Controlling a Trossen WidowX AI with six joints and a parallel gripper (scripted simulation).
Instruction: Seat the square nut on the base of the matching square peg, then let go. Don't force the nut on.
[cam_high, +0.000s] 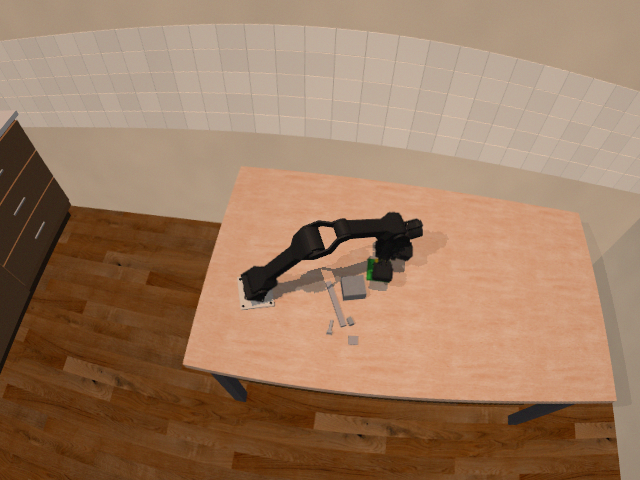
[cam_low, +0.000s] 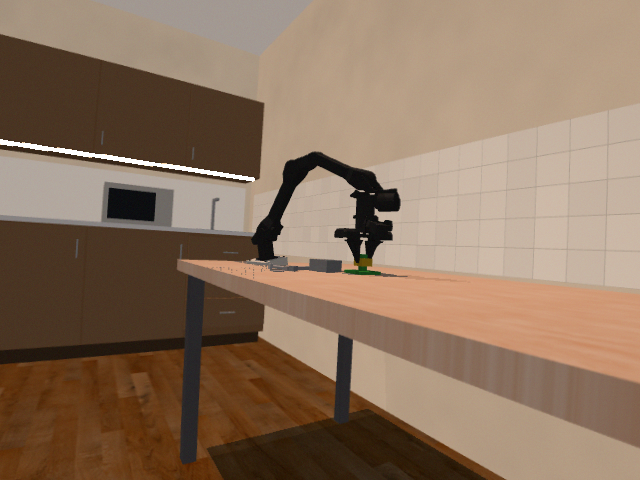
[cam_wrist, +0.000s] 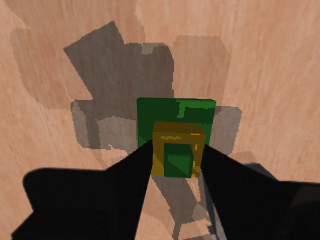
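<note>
Now: hand 90 mm past the grey block, 80 mm to the left of it and 50 mm above it. The rest, counted from my hand: grey bar 140 mm behind, 130 mm to the right, 60 mm below.
</note>
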